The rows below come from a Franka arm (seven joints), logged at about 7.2 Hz.
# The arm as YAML. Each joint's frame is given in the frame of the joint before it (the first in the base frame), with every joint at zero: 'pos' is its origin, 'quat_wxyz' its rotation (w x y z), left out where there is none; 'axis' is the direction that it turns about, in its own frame. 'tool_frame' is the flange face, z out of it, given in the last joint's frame.
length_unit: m
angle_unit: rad
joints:
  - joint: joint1
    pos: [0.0, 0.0, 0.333]
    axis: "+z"
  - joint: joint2
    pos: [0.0, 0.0, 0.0]
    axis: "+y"
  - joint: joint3
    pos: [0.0, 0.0, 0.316]
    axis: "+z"
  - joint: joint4
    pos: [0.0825, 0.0, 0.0]
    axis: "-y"
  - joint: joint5
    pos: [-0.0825, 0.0, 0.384]
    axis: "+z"
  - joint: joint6
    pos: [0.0, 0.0, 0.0]
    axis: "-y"
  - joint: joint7
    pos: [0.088, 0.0, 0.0]
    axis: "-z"
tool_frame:
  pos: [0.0, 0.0, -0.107]
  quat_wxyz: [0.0, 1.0, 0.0, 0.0]
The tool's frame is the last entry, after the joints.
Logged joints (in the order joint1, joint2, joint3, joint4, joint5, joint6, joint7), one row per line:
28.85 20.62 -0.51 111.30 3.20 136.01 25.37
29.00 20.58 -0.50 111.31 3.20 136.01 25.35
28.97 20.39 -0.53 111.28 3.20 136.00 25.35
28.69 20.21 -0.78 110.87 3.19 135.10 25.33
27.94 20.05 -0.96 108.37 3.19 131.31 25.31
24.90 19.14 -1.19 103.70 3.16 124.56 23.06
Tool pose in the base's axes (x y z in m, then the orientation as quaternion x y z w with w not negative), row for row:
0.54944 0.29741 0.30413 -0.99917 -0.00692 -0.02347 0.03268
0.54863 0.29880 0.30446 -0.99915 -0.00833 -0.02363 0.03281
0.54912 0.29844 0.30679 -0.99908 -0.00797 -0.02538 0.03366
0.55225 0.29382 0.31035 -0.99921 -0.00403 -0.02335 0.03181
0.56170 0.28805 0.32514 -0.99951 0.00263 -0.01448 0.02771
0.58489 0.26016 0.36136 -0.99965 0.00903 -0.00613 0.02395
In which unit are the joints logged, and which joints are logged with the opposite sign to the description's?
The joints are logged in degrees. Opposite sign: joint4.
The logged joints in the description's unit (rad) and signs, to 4 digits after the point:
0.5035 0.3599 -0.0089 -1.9426 0.0559 2.3738 0.4428
0.5061 0.3592 -0.0087 -1.9427 0.0559 2.3738 0.4424
0.5056 0.3559 -0.0093 -1.9422 0.0559 2.3736 0.4424
0.5007 0.3527 -0.0136 -1.9350 0.0557 2.3579 0.4421
0.4876 0.3499 -0.0168 -1.8914 0.0557 2.2918 0.4417
0.4346 0.3341 -0.0208 -1.8099 0.0552 2.1740 0.4025

